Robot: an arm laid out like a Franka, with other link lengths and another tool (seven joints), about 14 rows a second.
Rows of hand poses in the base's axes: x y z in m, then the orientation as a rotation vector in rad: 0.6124, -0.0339, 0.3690, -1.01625, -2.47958, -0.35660; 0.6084, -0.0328, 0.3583, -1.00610, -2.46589, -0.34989; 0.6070, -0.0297, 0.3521, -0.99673, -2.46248, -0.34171; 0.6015, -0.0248, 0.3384, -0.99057, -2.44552, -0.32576; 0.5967, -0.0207, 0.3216, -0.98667, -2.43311, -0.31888; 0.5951, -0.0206, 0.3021, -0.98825, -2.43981, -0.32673; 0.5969, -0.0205, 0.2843, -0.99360, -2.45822, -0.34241; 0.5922, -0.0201, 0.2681, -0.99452, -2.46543, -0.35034; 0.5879, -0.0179, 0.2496, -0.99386, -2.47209, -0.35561; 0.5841, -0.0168, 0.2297, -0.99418, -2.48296, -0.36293; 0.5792, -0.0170, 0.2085, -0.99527, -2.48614, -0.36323; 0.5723, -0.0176, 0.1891, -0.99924, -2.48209, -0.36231; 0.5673, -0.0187, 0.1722, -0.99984, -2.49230, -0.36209; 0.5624, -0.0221, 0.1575, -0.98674, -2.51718, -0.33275
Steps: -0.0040, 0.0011, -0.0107, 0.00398, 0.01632, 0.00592; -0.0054, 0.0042, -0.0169, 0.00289, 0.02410, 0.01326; -0.0109, 0.0091, -0.0306, 0.00128, 0.04584, 0.01754; -0.0157, 0.0132, -0.0474, 0.00284, 0.05989, 0.01941; -0.0173, 0.0133, -0.0669, 0.00470, 0.05091, 0.01805; -0.0155, 0.0134, -0.0847, 0.00581, 0.02815, 0.01462; -0.0202, 0.0138, -0.1009, 0.00763, 0.01881, 0.01378; -0.0245, 0.0160, -0.1194, 0.00845, 0.01122, 0.01440; -0.0283, 0.0171, -0.1393, 0.00860, -0.00097, 0.01466; -0.0332, 0.0169, -0.1605, 0.00726, -0.00404, 0.01436; -0.0401, 0.0163, -0.1799, 0.00717, -0.00096, 0.01114; -0.0451, 0.0152, -0.1968, 0.00294, -0.00984, 0.01240; -0.0500, 0.0118, -0.2115, -0.02077, -0.01833, 0.03031
